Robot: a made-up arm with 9 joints.
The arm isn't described. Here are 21 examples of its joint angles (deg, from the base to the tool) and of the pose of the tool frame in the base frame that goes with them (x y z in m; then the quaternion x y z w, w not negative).
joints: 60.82 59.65 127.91 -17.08 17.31 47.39 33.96 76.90 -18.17
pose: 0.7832 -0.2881 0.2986 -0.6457 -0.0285 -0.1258 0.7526
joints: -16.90 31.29 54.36 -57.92 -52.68 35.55 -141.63 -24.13 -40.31
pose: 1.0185 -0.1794 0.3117 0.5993 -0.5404 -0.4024 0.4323
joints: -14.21 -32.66 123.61 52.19 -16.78 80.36 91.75 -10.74 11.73
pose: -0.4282 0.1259 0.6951 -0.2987 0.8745 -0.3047 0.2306
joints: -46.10 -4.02 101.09 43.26 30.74 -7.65 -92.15 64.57 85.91
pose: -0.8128 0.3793 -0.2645 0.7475 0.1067 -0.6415 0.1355
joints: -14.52 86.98 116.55 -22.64 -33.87 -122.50 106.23 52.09 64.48
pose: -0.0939 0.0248 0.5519 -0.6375 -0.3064 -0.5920 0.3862
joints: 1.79 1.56 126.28 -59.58 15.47 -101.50 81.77 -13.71 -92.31
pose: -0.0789 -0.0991 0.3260 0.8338 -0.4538 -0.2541 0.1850
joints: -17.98 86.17 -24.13 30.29 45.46 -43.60 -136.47 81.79 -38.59
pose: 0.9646 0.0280 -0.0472 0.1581 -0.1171 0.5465 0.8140
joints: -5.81 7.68 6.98 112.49 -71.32 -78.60 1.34 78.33 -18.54
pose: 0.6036 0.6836 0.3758 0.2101 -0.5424 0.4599 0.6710
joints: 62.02 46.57 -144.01 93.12 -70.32 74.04 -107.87 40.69 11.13
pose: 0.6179 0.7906 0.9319 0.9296 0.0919 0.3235 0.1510
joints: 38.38 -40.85 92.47 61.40 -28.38 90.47 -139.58 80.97 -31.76
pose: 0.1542 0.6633 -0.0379 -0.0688 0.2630 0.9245 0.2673
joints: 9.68 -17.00 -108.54 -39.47 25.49 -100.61 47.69 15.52 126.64
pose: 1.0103 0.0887 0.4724 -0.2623 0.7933 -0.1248 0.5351
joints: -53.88 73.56 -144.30 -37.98 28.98 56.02 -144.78 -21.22 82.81
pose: -0.9180 0.8390 0.3262 -0.7043 -0.5484 -0.0385 0.4491
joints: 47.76 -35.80 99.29 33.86 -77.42 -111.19 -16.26 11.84 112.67
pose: 0.8699 0.3453 0.2260 -0.3488 0.8173 0.1925 0.4162
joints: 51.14 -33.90 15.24 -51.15 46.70 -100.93 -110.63 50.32 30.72
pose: 0.9960 1.1671 0.4868 -0.4116 0.2535 0.6519 0.5843
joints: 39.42 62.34 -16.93 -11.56 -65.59 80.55 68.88 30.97 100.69
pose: 0.8757 0.2910 -0.1729 0.9459 0.0052 -0.0537 0.3201
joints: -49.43 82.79 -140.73 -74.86 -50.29 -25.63 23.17 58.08 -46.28
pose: 0.4722 -0.0554 0.0288 0.7319 -0.0170 -0.3914 0.5576
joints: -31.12 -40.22 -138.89 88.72 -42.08 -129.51 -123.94 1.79 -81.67
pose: -0.3975 0.1449 0.8678 0.6811 -0.5629 0.4126 0.2214
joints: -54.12 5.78 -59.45 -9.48 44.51 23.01 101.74 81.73 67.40
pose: 0.2421 0.4981 0.0902 -0.3334 -0.4680 0.1800 0.7984
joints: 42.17 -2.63 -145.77 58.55 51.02 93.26 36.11 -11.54 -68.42
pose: 0.6096 0.3764 1.1863 0.6544 0.1712 0.0214 0.7362
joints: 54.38 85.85 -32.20 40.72 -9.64 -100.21 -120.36 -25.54 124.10
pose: 0.4843 0.3785 1.6738 -0.4575 -0.1741 -0.3250 0.8092
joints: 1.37 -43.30 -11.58 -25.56 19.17 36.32 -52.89 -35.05 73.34
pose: 0.8312 -0.0634 0.4272 -0.0631 0.8246 -0.0969 0.5537
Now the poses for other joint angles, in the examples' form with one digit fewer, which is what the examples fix.
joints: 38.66 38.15 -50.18 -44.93 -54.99 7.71 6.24 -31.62 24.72
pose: 0.628 -0.124 -0.074 0.063 0.162 0.145 0.974
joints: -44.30 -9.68 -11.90 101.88 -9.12 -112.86 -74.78 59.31 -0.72
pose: 0.924 0.011 0.115 0.659 -0.586 0.000 0.472
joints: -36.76 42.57 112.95 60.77 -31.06 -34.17 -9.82 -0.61 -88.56
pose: 0.597 0.010 -0.267 -0.536 -0.277 -0.219 0.767
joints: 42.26 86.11 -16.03 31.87 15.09 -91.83 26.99 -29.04 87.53
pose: -0.048 -0.130 0.600 0.648 0.341 -0.582 0.354
